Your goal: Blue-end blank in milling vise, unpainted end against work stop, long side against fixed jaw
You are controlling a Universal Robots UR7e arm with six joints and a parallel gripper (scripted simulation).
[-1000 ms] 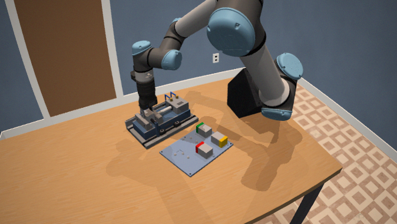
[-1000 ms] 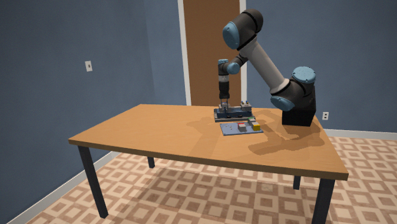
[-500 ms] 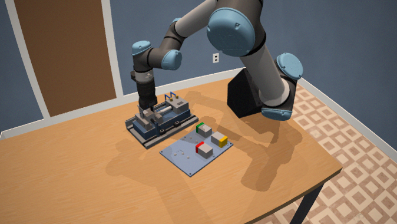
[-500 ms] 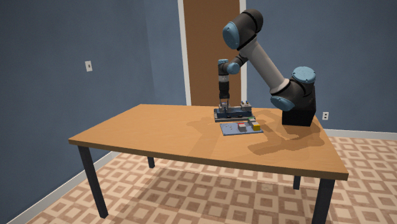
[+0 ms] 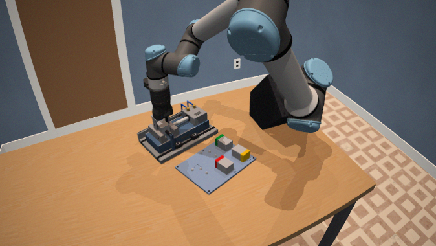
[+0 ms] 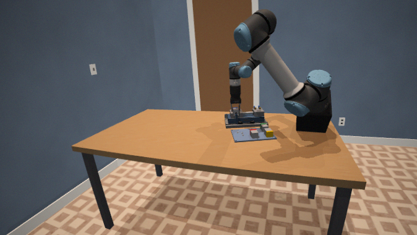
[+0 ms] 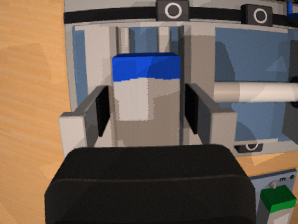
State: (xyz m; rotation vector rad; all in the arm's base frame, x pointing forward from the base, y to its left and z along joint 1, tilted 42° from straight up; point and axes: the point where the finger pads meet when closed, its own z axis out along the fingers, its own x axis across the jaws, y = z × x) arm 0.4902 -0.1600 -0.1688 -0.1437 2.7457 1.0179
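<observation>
My hand is 20 mm above the blue-ended blank. Round my hand: work stop: 10 mm behind, 50 mm to the left, 30 mm below; then pale rod: 90 mm behind, 10 mm to the right, 40 mm below; then fixed jaw: 30 mm ahead, 10 mm to the left, 40 mm below.
</observation>
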